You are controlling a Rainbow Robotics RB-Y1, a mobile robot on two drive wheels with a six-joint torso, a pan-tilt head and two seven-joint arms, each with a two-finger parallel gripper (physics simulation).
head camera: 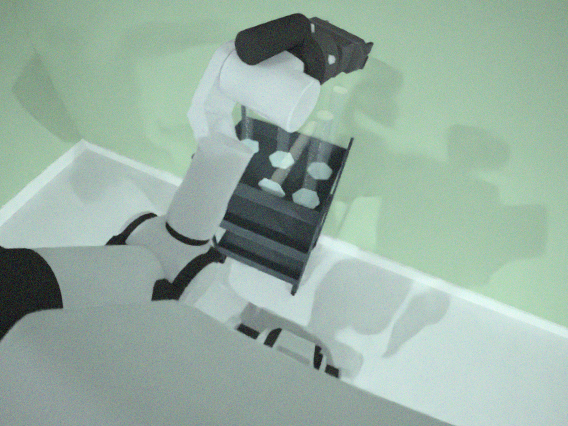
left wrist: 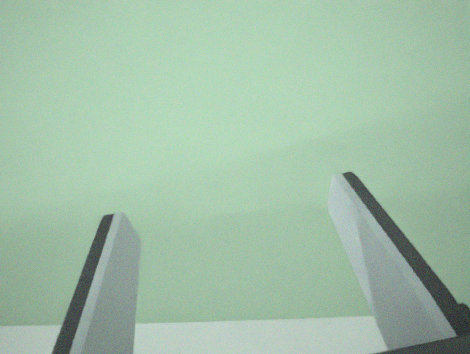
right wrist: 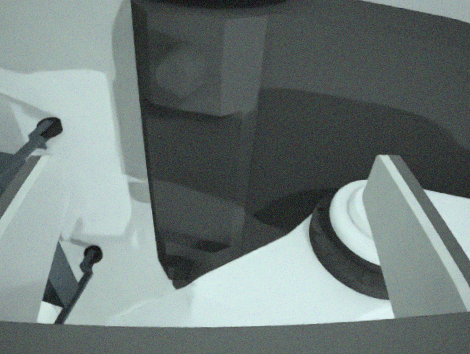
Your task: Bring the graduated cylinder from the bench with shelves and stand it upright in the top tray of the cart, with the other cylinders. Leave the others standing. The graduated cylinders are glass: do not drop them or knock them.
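Several clear graduated cylinders with pale hexagonal bases are in the top tray of the dark cart in the head view. One cylinder leans to the upper right, its base tipped; others, such as the cylinder at the near right corner, look upright. My arm hides part of the tray's left side. My left gripper is open and empty, beyond the cart's far side in the head view. My right gripper is open and empty, low beside my own base. The bench with shelves does not show.
My left forearm crosses the cart's left side. Cart casters show at the left of the right wrist view, close to my dark body and white base. A white raised edge borders the green area.
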